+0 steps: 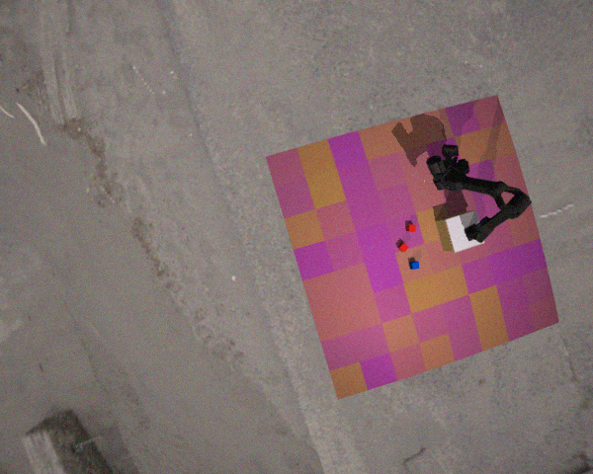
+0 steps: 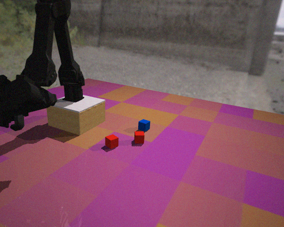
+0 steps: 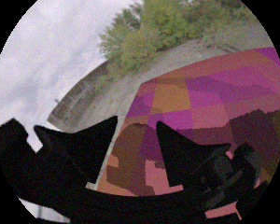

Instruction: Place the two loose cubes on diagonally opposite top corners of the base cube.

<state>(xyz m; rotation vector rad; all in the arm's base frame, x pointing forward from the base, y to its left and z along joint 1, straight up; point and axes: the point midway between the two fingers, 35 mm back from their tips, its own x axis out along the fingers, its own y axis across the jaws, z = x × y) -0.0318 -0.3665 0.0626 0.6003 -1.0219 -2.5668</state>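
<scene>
Now: the blue cube 360 mm ahead of my gripper tip, 420 mm to the left of it and 130 mm below it.
</scene>
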